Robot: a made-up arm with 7 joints. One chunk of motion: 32 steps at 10 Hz.
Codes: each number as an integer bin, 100 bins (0 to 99) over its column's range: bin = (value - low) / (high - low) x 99, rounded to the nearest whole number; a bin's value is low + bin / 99 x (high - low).
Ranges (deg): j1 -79..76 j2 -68..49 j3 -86..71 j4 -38..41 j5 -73..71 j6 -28..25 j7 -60..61
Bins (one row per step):
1: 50 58 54 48 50 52 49
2: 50 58 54 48 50 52 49
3: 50 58 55 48 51 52 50
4: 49 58 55 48 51 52 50
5: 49 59 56 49 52 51 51
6: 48 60 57 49 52 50 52
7: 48 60 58 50 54 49 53
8: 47 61 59 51 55 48 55
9: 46 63 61 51 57 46 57
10: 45 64 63 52 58 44 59
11: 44 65 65 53 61 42 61
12: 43 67 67 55 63 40 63
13: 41 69 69 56 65 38 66
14: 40 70 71 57 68 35 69
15: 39 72 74 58 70 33 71
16: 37 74 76 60 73 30 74
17: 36 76 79 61 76 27 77
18: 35 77 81 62 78 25 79
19: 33 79 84 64 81 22 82
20: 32 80 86 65 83 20 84
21: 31 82 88 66 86 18 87
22: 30 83 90 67 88 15 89
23: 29 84 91 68 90 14 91
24: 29 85 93 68 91 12 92
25: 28 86 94 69 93 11 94
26: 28 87 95 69 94 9 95
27: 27 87 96 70 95 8 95
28: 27 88 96 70 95 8 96
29: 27 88 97 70 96 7 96
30: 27 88 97 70 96 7 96
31: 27 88 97 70 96 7 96
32: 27 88 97 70 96 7 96
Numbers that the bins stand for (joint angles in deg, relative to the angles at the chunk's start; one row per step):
1: -0.72 0.55 -0.36 0.30 -0.27 -0.16 -0.11
2: -0.72 0.55 -0.36 0.30 -0.27 -0.16 -0.11
3: -0.72 0.55 1.22 0.30 1.18 -0.16 1.11
4: -2.28 0.55 1.22 0.30 1.18 -0.16 1.11
5: -2.28 1.73 2.81 1.10 2.64 -0.70 2.33
6: -3.85 2.91 4.39 1.10 2.64 -1.23 3.56
7: -3.85 2.91 5.98 1.90 5.55 -1.77 4.78
8: -5.41 4.09 7.57 2.70 7.00 -2.30 7.22
9: -6.98 6.45 10.74 2.70 9.91 -3.37 9.67
10: -8.55 7.64 13.91 3.49 11.36 -4.44 12.11
11: -10.11 8.82 17.08 4.29 15.73 -5.52 14.56
12: -11.68 11.18 20.25 5.89 18.64 -6.59 17.00
13: -14.81 13.55 23.42 6.69 21.55 -7.66 20.67
14: -16.37 14.73 26.60 7.48 25.91 -9.26 24.33
15: -17.94 17.09 31.35 8.28 28.82 -10.33 26.78
16: -21.07 19.45 34.53 9.88 33.18 -11.94 30.44
17: -22.64 21.82 39.28 10.68 37.55 -13.55 34.11
18: -24.20 23.00 42.45 11.47 40.45 -14.62 36.56
19: -27.33 25.36 47.21 13.07 44.82 -16.22 40.22
20: -28.90 26.55 50.38 13.87 47.73 -17.29 42.67
21: -30.46 28.91 53.56 14.67 52.09 -18.36 46.33
22: -32.03 30.09 56.73 15.46 55.00 -19.97 48.78
23: -33.60 31.27 58.31 16.26 57.91 -20.51 51.22
24: -33.60 32.45 61.48 16.26 59.36 -21.58 52.44
25: -35.16 33.64 63.07 17.06 62.27 -22.11 54.89
26: -35.16 34.82 64.66 17.06 63.73 -23.18 56.11
27: -36.73 34.82 66.24 17.86 65.18 -23.72 56.11
28: -36.73 36.00 66.24 17.86 65.18 -23.72 57.33
29: -36.73 36.00 67.83 17.86 66.64 -24.25 57.33
30: -36.73 36.00 67.83 17.86 66.64 -24.25 57.33
31: -36.73 36.00 67.83 17.86 66.64 -24.25 57.33
32: -36.73 36.00 67.83 17.86 66.64 -24.25 57.33

